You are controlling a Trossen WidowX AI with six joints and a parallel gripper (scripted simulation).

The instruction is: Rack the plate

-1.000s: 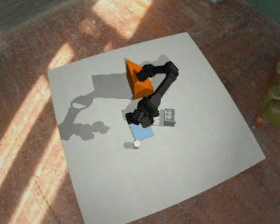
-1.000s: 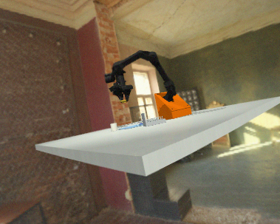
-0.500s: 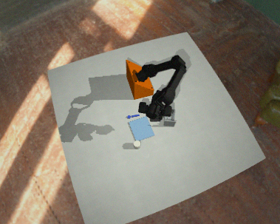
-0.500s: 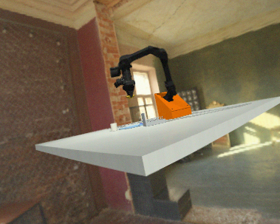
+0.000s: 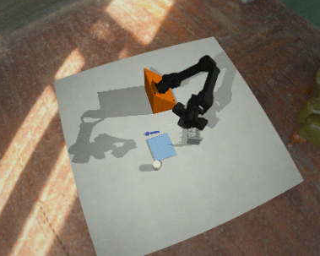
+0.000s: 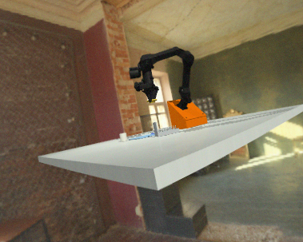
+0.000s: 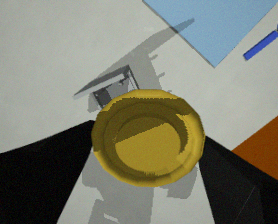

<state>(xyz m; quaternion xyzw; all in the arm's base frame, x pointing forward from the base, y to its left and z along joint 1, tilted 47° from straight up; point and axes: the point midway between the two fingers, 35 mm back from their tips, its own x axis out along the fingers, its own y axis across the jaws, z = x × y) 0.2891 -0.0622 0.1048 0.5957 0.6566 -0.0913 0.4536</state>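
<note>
Now: the grey dish rack 17 cm below my gripper tip and 7 cm to the left of it. From my gripper tip the other things lie so: blue spoon: 19 cm below, 17 cm to the right, 11 cm behind; yellow plate: 1 cm above; small white cup: 22 cm to the right, 17 cm below, 10 cm ahead.
</note>
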